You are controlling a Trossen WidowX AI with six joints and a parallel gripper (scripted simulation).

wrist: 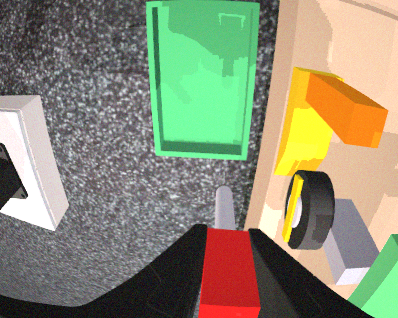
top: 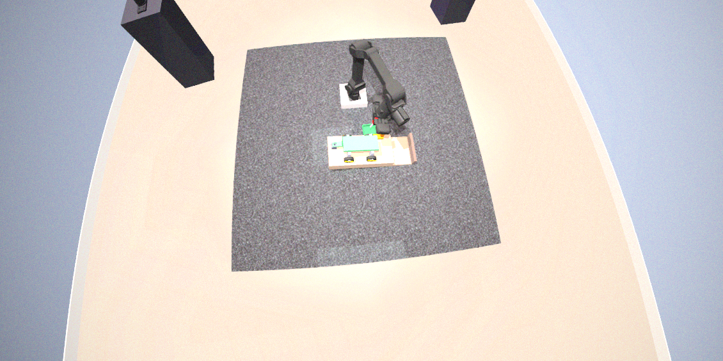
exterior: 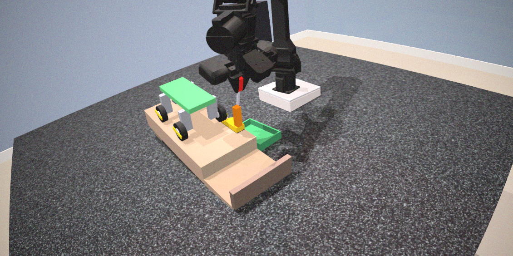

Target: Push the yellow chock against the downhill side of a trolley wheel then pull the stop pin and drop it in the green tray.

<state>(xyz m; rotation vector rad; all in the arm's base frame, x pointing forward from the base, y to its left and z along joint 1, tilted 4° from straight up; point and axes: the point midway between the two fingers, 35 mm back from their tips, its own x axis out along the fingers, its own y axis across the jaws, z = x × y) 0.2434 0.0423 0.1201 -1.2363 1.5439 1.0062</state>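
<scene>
Now: gripper tip 14 cm above the green tray, 2 cm past it and 1 cm to the right of it. Round my gripper tip: green-topped trolley: 10 cm to the right, 9 cm ahead, 3 cm below; then red-headed stop pin: right at my gripper tip; then yellow chock: 5 cm below, 4 cm ahead, 1 cm to the left.
</scene>
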